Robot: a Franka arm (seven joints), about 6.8 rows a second.
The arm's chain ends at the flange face. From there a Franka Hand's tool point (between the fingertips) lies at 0.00 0.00 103.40 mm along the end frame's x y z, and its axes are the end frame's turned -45 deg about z.
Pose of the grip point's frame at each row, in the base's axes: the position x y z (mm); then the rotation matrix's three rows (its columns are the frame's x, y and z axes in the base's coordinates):
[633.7, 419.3, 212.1], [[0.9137, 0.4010, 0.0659], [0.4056, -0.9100, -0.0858], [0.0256, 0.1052, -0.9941]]
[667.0, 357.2, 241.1], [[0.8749, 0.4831, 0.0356], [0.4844, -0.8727, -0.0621], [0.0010, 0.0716, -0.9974]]
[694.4, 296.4, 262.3], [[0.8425, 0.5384, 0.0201], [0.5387, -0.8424, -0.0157], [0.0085, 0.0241, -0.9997]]
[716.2, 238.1, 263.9], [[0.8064, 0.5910, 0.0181], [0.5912, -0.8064, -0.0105], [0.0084, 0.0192, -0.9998]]
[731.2, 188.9, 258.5], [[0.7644, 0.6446, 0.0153], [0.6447, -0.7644, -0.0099], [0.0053, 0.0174, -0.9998]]
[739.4, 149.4, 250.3], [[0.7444, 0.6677, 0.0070], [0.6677, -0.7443, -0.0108], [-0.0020, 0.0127, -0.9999]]
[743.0, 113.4, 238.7], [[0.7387, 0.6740, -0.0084], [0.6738, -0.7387, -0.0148], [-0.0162, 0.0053, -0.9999]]
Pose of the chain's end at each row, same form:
[626.9, 428.2, 314.9], [[0.9296, -0.3625, 0.0659], [-0.3567, -0.9303, -0.0858], [0.0925, 0.0563, -0.9941]]
[663.3, 363.6, 344.2], [[0.9603, -0.2770, 0.0356], [-0.2746, -0.9596, -0.0621], [0.0513, 0.0499, -0.9974]]
[692.3, 298.0, 365.7], [[0.9764, -0.2150, 0.0201], [-0.2147, -0.9766, -0.0157], [0.0231, 0.0110, -0.9997]]
[714.3, 239.2, 367.3], [[0.9881, -0.1523, 0.0181], [-0.1522, -0.9883, -0.0105], [0.0195, 0.0076, -0.9998]]
[729.6, 189.9, 361.9], [[0.9963, -0.0847, 0.0153], [-0.0846, -0.9964, -0.0099], [0.0161, 0.0086, -0.9998]]
[738.7, 150.5, 353.7], [[0.9985, -0.0542, 0.0070], [-0.0542, -0.9984, -0.0108], [0.0076, 0.0104, -0.9999]]
[743.9, 114.9, 342.1], [[0.9989, -0.0457, -0.0084], [-0.0459, -0.9988, -0.0148], [-0.0077, 0.0152, -0.9999]]

